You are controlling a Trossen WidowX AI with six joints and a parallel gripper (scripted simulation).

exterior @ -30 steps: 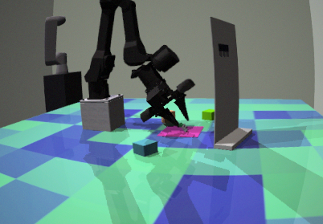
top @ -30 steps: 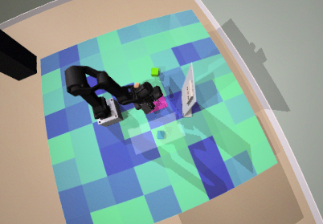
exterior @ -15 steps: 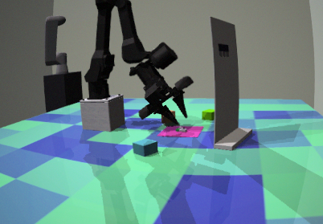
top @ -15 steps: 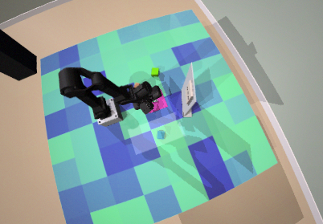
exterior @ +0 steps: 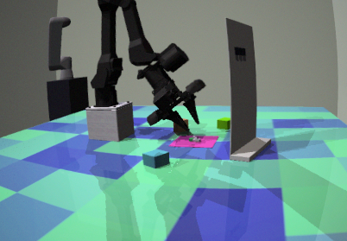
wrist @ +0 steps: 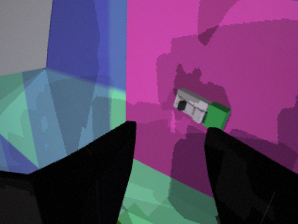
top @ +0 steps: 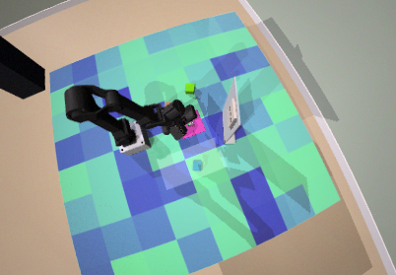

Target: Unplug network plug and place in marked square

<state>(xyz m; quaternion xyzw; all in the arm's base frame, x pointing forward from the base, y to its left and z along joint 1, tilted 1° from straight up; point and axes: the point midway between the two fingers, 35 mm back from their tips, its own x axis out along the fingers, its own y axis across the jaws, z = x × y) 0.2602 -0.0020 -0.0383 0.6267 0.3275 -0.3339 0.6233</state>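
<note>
Now: the network plug 30 mm below my gripper tip. From my gripper tip the other things lie so: grey upright panel: 160 mm ahead, 110 mm above, 90 mm to the right; then magenta marked square: 40 mm below.
</note>
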